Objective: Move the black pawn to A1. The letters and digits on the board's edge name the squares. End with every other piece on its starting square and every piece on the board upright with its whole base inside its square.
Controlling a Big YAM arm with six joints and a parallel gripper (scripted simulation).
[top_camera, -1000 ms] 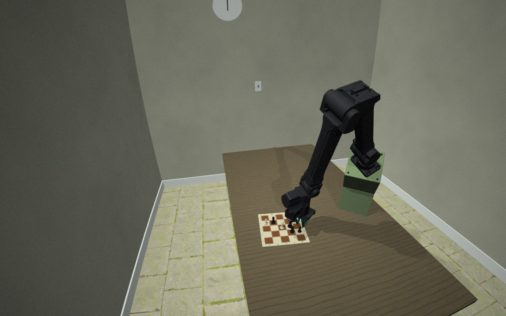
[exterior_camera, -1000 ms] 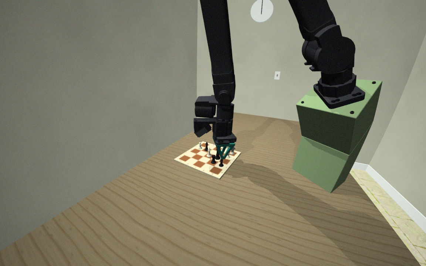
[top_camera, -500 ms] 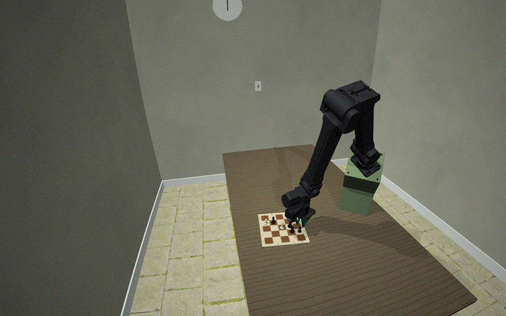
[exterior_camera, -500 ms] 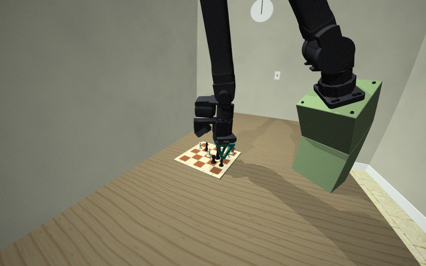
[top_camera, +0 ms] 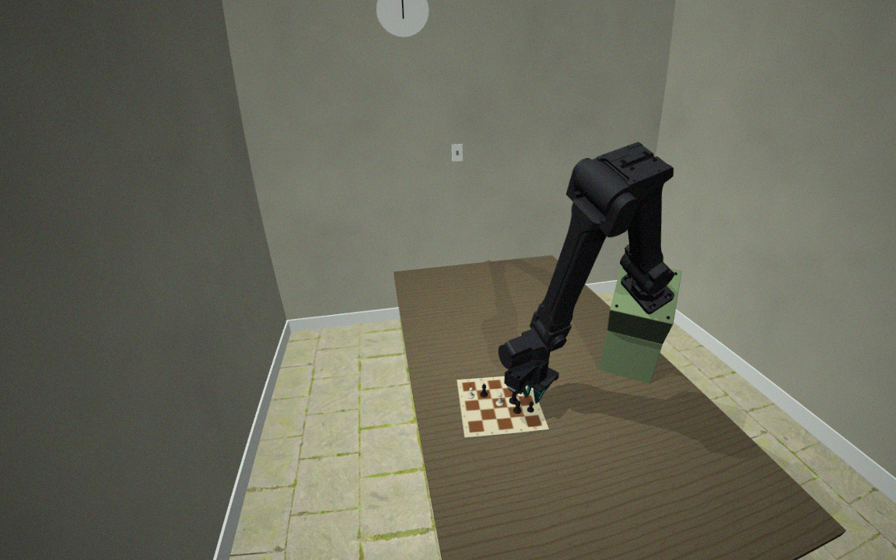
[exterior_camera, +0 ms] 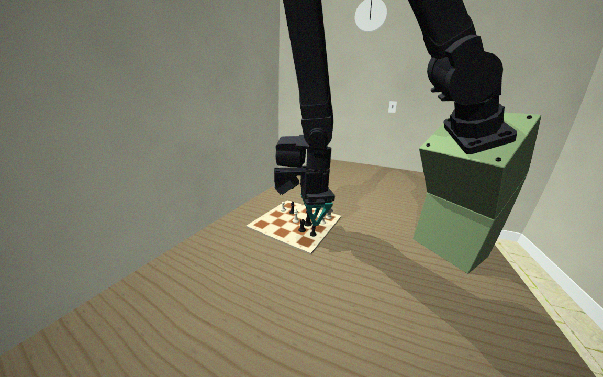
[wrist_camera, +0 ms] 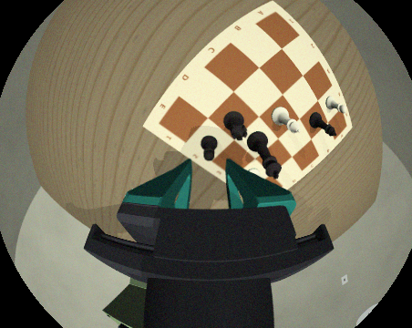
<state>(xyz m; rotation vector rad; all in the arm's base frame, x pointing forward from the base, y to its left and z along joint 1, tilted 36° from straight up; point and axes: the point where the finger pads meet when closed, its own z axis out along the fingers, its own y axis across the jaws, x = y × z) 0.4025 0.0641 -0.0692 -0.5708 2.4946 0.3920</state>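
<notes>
Now: hand 4 cm above the black pawn. Also, from my hand: chessboard 7 cm ahead, 5 cm to the right, 5 cm below; white chess piece 7 cm ahead, 5 cm to the right, 3 cm below.
</notes>
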